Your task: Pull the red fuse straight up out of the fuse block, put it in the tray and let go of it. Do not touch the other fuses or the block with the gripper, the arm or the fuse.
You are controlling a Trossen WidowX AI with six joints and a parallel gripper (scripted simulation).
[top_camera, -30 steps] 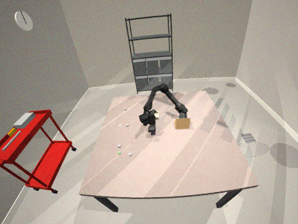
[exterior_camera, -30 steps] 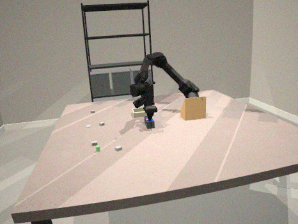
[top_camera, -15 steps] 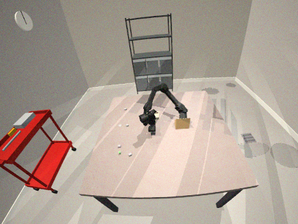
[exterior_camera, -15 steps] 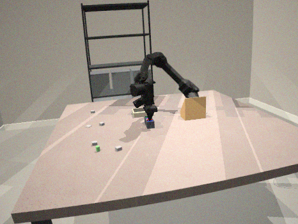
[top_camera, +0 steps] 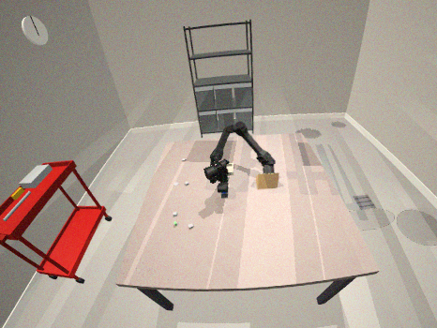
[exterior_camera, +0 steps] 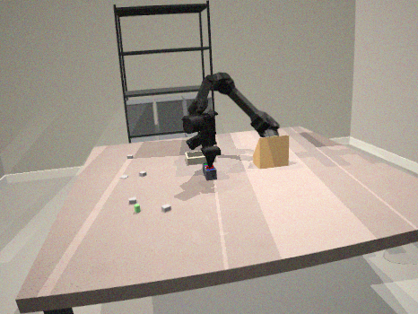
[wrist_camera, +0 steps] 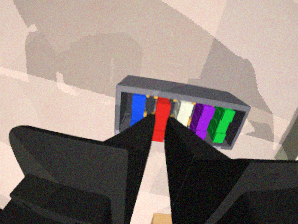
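My gripper tip is 23 cm to the left of the beige tray, 4 cm above it and 2 cm past it. From my gripper tip the other things lie so: red fuse: 1 cm below.
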